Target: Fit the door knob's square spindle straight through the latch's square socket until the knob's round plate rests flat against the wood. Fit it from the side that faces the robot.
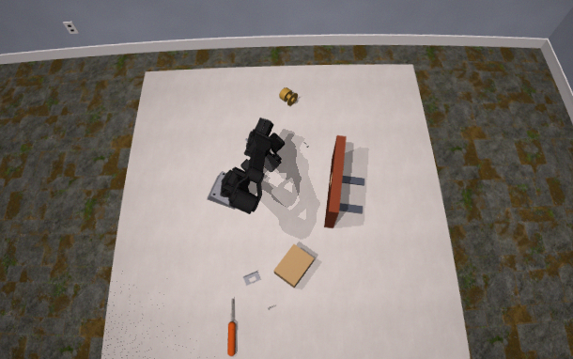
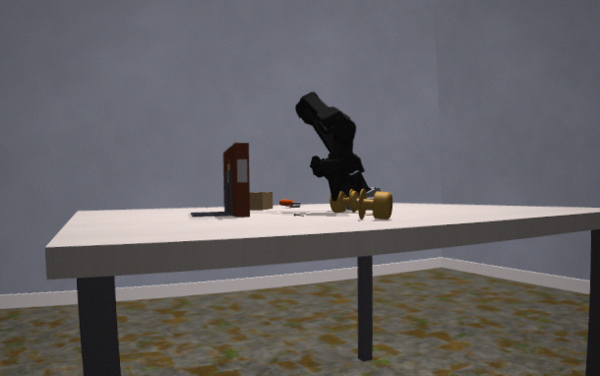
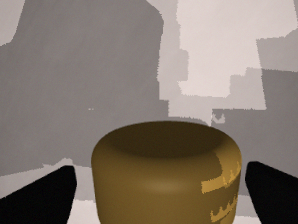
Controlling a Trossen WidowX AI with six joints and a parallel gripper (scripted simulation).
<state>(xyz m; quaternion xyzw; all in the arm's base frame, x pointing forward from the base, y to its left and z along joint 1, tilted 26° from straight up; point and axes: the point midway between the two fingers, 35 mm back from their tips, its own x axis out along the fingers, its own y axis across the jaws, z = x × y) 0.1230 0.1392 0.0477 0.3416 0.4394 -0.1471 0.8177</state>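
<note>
Now: the grey latch socket 260 mm ahead of my hand, 120 mm to the right of it and 60 mm above it. Round my hand: red-brown wooden door slab (260 mm ahead, 120 mm to the right, 50 mm above); grey latch plate (290 mm ahead, 30 mm to the left, 60 mm above); tan plate (20 mm behind, 160 mm to the left, 60 mm below).
</note>
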